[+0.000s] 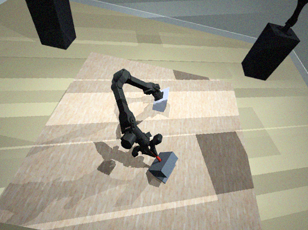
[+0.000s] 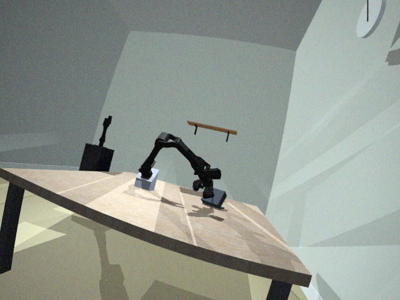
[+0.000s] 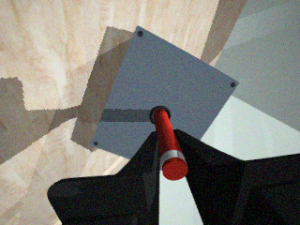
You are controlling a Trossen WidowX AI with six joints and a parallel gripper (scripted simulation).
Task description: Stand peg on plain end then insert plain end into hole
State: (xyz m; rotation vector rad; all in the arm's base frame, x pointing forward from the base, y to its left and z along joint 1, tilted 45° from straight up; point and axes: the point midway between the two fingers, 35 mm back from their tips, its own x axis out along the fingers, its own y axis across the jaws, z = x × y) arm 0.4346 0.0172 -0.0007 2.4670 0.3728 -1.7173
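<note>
My gripper tip is 2 cm short of the grey sloped panel, 5 cm to the right of it and 4 cm above it. Round my gripper tip: red peg (1 cm behind, 1 cm to the right, 1 cm above).
</note>
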